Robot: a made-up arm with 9 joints. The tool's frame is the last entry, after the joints.
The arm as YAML. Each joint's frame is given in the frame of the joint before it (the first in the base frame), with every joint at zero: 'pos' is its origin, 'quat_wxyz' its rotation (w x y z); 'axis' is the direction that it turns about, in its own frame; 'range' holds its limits. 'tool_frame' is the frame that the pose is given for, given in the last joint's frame.
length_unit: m
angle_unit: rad
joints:
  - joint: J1
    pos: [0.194, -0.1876, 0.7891]
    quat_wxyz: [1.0, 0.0, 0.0, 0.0]
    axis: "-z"
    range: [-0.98, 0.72]
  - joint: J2
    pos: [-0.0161, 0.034, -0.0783]
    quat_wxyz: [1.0, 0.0, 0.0, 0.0]
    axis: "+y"
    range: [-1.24, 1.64]
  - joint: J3
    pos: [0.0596, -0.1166, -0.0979]
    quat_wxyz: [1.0, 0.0, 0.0, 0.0]
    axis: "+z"
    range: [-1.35, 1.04]
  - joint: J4
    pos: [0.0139, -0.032, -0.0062]
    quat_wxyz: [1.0, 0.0, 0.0, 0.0]
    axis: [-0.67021, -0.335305, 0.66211]
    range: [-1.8, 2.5]
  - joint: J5
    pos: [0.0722, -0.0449, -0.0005]
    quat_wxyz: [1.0, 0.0, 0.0, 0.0]
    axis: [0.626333, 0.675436, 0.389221]
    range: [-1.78, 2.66]
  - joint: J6
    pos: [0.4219, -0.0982, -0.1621]
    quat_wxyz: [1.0, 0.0, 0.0, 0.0]
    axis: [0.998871, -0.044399, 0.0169]
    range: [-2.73, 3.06]
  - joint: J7
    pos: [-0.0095, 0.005, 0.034]
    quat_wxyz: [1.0, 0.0, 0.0, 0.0]
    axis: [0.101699, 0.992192, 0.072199]
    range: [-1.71, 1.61]
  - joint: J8
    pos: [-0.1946, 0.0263, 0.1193]
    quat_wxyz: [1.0, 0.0, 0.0, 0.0]
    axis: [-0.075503, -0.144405, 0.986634]
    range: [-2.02, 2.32]
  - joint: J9
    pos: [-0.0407, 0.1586, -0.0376]
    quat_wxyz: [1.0, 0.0, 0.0, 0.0]
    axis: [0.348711, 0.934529, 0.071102]
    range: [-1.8, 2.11]
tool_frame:
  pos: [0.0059, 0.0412, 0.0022]
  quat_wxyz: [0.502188, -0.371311, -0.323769, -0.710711]
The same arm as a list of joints. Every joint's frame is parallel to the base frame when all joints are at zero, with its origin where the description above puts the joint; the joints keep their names.
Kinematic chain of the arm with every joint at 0, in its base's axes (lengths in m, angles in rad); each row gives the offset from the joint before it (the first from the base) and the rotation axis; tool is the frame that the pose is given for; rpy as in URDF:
J1: xyz 0.1940 -0.1876 0.7891 axis -z
J2: xyz -0.0161 0.0340 -0.0783 axis +y
J3: xyz 0.0596 -0.1166 -0.0979 axis +z
J4: xyz 0.0139 -0.0320 -0.0062 axis -0.67021 -0.335305 0.66211
J5: xyz 0.0722 -0.0449 -0.0005 axis 0.626333 0.675436 0.389221
J6: xyz 0.4219 -0.0982 -0.1621 axis 0.998871 -0.044399 0.0169
J7: xyz -0.0095 0.0050 0.0340 axis 0.101699 0.992192 0.072199
J8: xyz -0.1946 0.0263 0.1193 axis -0.075503 -0.144405 0.986634
J9: xyz -0.0407 0.1586 -0.0376 axis 0.348711 0.934529 0.071102
tool: xyz 0.0059 0.0412 0.0022 rpy 0.1680 -1.0217 -2.0056
Joint limits (rad, base to tool): -0.9800..0.7200 -1.2400..1.6400 -1.3500..1.0400 -1.8000..2.5000 -1.7800..2.6600 -2.7300..3.0600 -1.7100..1.6100 -2.0200..2.3200 -1.8000..2.1100

